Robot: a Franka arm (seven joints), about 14 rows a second.
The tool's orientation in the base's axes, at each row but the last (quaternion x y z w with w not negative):
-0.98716 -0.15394 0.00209 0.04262
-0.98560 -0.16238 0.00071 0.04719
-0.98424 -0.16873 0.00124 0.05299
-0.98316 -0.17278 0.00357 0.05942
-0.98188 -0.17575 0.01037 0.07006
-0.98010 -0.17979 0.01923 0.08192
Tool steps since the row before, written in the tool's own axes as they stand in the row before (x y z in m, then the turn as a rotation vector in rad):
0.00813 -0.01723 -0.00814 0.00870 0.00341 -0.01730
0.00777 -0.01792 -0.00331 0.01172 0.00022 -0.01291
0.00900 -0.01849 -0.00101 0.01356 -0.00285 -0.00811
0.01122 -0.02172 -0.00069 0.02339 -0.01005 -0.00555
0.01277 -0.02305 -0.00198 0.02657 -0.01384 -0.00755
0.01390 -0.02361 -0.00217 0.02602 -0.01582 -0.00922
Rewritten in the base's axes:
0.00265 0.01814 0.00964 0.00962 -0.00203 0.01703
0.00168 0.01908 0.00507 0.01139 0.00235 0.01300
0.00237 0.02022 0.00308 0.01201 0.00633 0.00857
0.00320 0.02401 0.00340 0.01874 0.01669 0.00701
0.00415 0.02556 0.00527 0.02051 0.02105 0.00954
0.00489 0.02638 0.00598 0.01941 0.02242 0.01152

